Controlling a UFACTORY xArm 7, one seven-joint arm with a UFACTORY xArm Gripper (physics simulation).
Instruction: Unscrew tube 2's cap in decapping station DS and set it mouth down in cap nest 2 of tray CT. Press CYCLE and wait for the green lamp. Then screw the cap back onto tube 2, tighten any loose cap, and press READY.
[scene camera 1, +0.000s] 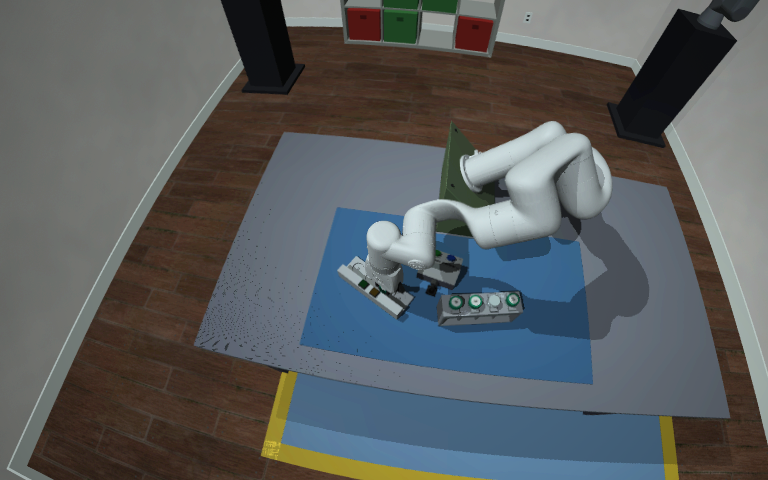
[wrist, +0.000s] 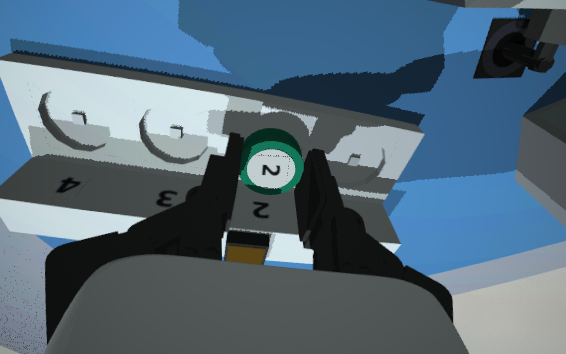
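Seen in the pictures: gripper, fingertip midpoint: (scene camera 1: 385, 287) (wrist: 271, 163); arm's base at its link origin: (scene camera 1: 470, 174).
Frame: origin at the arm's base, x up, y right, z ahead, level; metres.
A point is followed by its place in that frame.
A green cap with a white top marked 2 (wrist: 271, 172) @[x -0.113, y 0.204, z 0.376 m] sits over the place marked 2 of the white tray CT (wrist: 125, 102) @[x -0.129, y 0.264, z 0.324 m] (scene camera 1: 391, 309) @[x -0.095, y 0.172, z 0.445 m], marked top facing up. My gripper (wrist: 271, 163) @[x -0.119, y 0.204, z 0.374 m] is shut on this cap, one black finger on each side. In the scene view the arm's wrist hides the cap and most of the fingers. Station DS (scene camera 1: 481, 319) @[x -0.136, y -0.089, z 0.418 m], a grey rack to the right of the tray, holds three green-capped tubes and an uncapped pale tube (scene camera 1: 494, 301) @[x -0.021, y -0.093, z 0.402 m], third from left. A grey button box (scene camera 1: 438, 275) @[x -0.089, y 0.057, z 0.323 m] has a green button (scene camera 1: 437, 254) @[x -0.066, y 0.069, z 0.268 m] and a blue button (scene camera 1: 451, 258) @[x -0.068, y 0.027, z 0.272 m].
A small black square fixture (scene camera 1: 431, 289) @[x -0.119, y 0.069, z 0.357 m] (wrist: 492, 65) @[x -0.139, y 0.075, z 0.359 m] lies between the tray and the rack. Green (scene camera 1: 363, 284) @[x -0.087, y 0.263, z 0.390 m] and orange (scene camera 1: 374, 292) @[x -0.086, y 0.227, z 0.408 m] (wrist: 246, 253) @[x -0.086, y 0.226, z 0.403 m] squares are on the tray's front side. The robot arm (scene camera 1: 509, 220) @[x 0.297, y -0.027, z 0.369 m] reaches over the blue mat (scene camera 1: 453, 356) @[x -0.140, y -0.020, z 0.537 m] from behind.
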